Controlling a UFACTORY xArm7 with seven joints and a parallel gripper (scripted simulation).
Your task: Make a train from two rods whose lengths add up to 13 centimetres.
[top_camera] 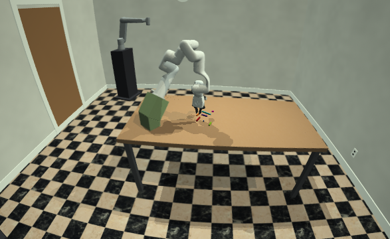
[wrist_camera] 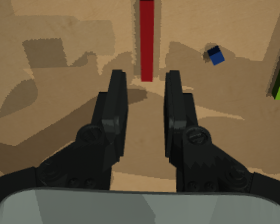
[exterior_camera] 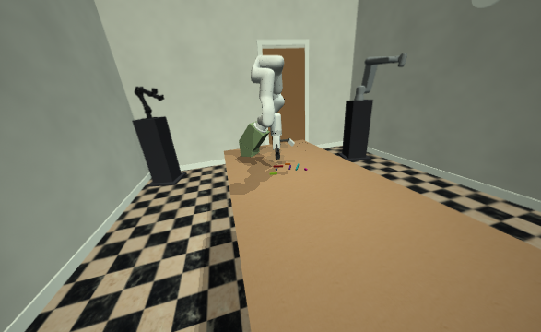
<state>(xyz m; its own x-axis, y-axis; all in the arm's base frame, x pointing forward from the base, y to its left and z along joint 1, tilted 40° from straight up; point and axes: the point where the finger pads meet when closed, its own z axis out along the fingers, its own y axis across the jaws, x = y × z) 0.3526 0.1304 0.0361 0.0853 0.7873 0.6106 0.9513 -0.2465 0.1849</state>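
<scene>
My gripper is now 80 mm above the red rod. From my hand the other things lie so: orange rod: 30 mm behind, 70 mm to the left, 80 mm below; small blue rod: 60 mm ahead, 20 mm to the right, 80 mm below; purple rod: 30 mm ahead, 80 mm to the left, 80 mm below.
</scene>
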